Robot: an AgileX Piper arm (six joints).
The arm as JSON. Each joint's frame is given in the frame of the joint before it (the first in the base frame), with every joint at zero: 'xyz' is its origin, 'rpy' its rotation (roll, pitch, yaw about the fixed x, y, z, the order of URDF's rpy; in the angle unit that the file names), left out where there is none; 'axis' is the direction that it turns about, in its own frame. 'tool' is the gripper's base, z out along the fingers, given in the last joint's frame.
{
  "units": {
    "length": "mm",
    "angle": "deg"
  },
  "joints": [
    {
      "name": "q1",
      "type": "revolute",
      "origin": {
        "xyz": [
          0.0,
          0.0,
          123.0
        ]
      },
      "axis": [
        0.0,
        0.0,
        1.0
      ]
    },
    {
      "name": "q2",
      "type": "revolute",
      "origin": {
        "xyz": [
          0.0,
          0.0,
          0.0
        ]
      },
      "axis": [
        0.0,
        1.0,
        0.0
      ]
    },
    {
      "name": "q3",
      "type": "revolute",
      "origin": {
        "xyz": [
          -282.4,
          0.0,
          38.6
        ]
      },
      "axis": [
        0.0,
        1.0,
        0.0
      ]
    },
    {
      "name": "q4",
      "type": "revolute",
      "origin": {
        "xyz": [
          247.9,
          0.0,
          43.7
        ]
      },
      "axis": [
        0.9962,
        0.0,
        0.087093
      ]
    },
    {
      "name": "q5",
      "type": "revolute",
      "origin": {
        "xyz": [
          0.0,
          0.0,
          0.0
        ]
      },
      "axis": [
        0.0,
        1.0,
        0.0
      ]
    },
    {
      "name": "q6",
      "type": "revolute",
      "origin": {
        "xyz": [
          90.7,
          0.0,
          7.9
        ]
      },
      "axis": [
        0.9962,
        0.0,
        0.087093
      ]
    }
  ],
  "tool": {
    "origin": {
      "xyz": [
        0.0,
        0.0,
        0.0
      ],
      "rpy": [
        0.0,
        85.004,
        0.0
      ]
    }
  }
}
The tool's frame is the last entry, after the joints.
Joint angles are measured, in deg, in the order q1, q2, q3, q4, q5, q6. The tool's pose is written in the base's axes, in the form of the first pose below.
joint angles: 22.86, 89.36, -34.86, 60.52, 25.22, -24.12
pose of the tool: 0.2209 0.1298 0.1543 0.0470 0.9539 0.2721 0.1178
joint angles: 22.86, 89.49, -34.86, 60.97, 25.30, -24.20
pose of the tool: 0.2209 0.1301 0.1539 0.0498 0.9535 0.2737 0.1162
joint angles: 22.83, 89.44, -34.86, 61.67, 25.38, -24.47
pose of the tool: 0.2211 0.1304 0.1544 0.0527 0.9524 0.2768 0.1163
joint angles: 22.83, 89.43, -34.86, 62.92, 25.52, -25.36
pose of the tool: 0.2213 0.1311 0.1550 0.0544 0.9509 0.2815 0.1169
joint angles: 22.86, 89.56, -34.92, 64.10, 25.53, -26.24
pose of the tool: 0.2219 0.1319 0.1551 0.0559 0.9495 0.2852 0.1178
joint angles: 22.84, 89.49, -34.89, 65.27, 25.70, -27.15
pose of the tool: 0.2219 0.1324 0.1558 0.0568 0.9480 0.2898 0.1187
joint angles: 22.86, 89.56, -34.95, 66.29, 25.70, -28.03
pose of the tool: 0.2225 0.1330 0.1561 0.0571 0.9468 0.2930 0.1204
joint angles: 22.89, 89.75, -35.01, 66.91, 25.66, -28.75
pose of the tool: 0.2230 0.1335 0.1558 0.0559 0.9464 0.2941 0.1212
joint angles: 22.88, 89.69, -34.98, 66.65, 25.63, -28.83
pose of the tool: 0.2228 0.1333 0.1558 0.0534 0.9468 0.2929 0.1219
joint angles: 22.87, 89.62, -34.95, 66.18, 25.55, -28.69
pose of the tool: 0.2226 0.1329 0.1558 0.0512 0.9474 0.2910 0.1227
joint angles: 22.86, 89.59, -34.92, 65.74, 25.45, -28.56
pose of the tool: 0.2225 0.1325 0.1556 0.0493 0.9481 0.2889 0.1232
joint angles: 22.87, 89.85, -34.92, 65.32, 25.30, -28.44
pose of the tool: 0.2227 0.1323 0.1543 0.0480 0.9493 0.2858 0.1222
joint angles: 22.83, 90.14, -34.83, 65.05, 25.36, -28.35
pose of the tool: 0.2224 0.1320 0.1525 0.0475 0.9503 0.2837 0.1189
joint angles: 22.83, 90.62, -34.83, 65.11, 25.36, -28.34
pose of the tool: 0.2226 0.1321 0.1504 0.0490 0.9511 0.2822 0.1153
